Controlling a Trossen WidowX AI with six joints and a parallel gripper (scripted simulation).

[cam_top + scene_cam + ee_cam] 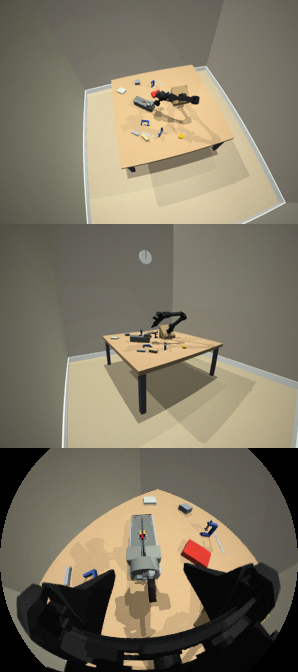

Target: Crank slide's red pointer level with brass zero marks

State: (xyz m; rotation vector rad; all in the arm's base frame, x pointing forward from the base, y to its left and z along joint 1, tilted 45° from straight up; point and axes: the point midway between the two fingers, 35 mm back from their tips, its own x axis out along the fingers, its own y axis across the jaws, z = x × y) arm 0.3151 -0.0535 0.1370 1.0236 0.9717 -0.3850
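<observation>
The dark crank handle lies 2 cm behind my gripper tip, 1 cm to the left of it and 8 cm below it. Also, from my gripper tip: red pointer: 11 cm ahead, 10 cm to the right, 12 cm below; tan block: 20 cm ahead, 33 cm to the left, 18 cm below; yellow disc: 18 cm behind, 42 cm to the left, 19 cm below.
</observation>
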